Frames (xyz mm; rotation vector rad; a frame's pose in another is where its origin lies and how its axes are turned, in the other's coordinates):
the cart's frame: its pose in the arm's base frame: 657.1 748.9 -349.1 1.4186 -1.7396 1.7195
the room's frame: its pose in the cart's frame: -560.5 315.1 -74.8 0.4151 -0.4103 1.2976
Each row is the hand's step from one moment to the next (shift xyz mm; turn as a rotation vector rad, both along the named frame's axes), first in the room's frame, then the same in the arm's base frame.
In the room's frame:
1: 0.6 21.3 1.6 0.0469 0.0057 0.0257
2: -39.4 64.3 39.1 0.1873 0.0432 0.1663
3: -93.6 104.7 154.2 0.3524 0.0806 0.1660
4: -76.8 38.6 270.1 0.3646 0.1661 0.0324
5: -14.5 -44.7 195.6 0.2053 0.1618 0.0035
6: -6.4 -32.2 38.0 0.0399 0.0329 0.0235
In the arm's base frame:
1: 7.3 5.0 -19.4 -0.0040 -0.0482 -0.0236
2: 71.5 23.3 -39.5 0.0396 -0.2259 -0.1095
3: 203.2 2.6 -47.2 -0.0401 -0.3335 -0.2130
4: 264.3 -101.8 11.6 -0.1251 -0.2332 -0.3026
5: 146.9 -125.2 56.8 -0.0613 -0.1016 -0.2329
6: 23.4 -28.8 33.8 0.0063 -0.0336 -0.0454

